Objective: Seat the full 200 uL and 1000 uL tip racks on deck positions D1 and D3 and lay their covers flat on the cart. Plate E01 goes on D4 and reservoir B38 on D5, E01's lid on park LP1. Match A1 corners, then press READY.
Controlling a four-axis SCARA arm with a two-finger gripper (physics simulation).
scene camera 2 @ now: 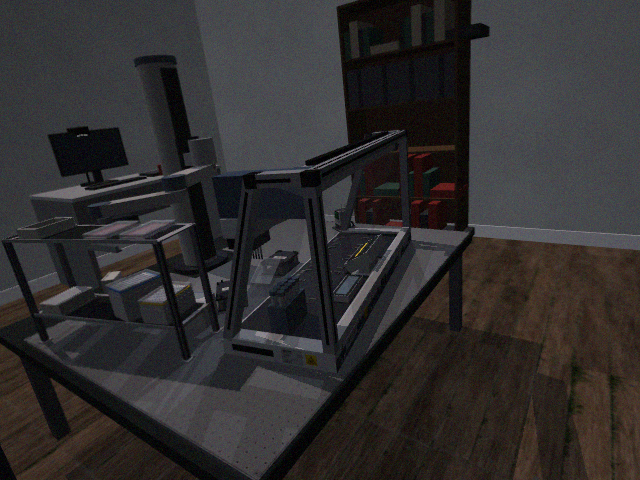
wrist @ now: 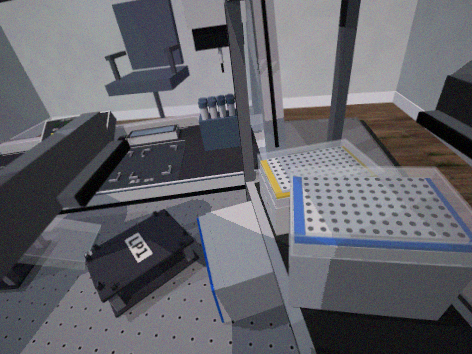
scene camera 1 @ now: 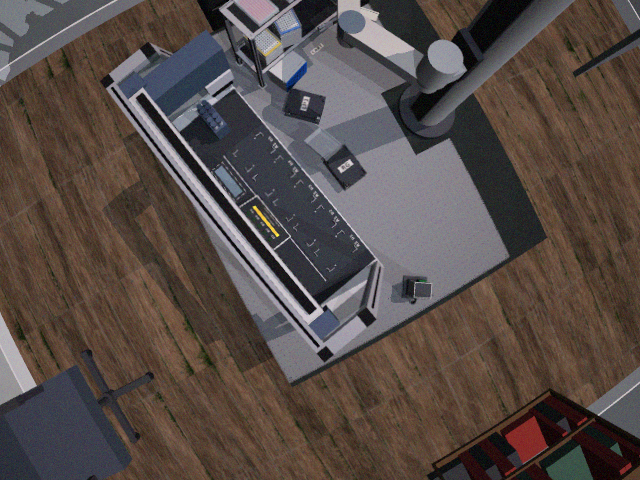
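The blue-edged tip rack (scene camera 1: pixel 286 23) (scene camera 2: pixel 135 289) (wrist: pixel 377 207) and yellow-edged tip rack (scene camera 1: pixel 267 42) (scene camera 2: pixel 166 302) (wrist: pixel 315 162) stand side by side on the cart's lower shelf under clear covers. My gripper (wrist: pixel 266 113) is open and empty, its fingers at the left and right of the wrist view, the blue-edged rack nearer the right finger. Two pink plates (scene camera 2: pixel 111 228) (scene camera 2: pixel 148 228) lie on the cart's top shelf; their labels are unreadable. An open white tray (scene camera 2: pixel 46 226) lies beside them. The deck (scene camera 1: pixel 245 121) shows bare corner brackets. Park LP1 (scene camera 1: pixel 292 105) (wrist: pixel 160 232) bears nothing.
The cart's posts (scene camera 1: pixel 258 67) (scene camera 2: pixel 174 310) (wrist: pixel 340 75) rise close by the racks. A blue-edged white box (scene camera 1: pixel 289 69) (wrist: pixel 245 260) lies tilted beside the cart. A block marked RG (scene camera 1: pixel 354 175), a tube rack (scene camera 1: pixel 211 118) (scene camera 2: pixel 286 310) (wrist: pixel 220 132) and a small device (scene camera 1: pixel 422 289) also stand there.
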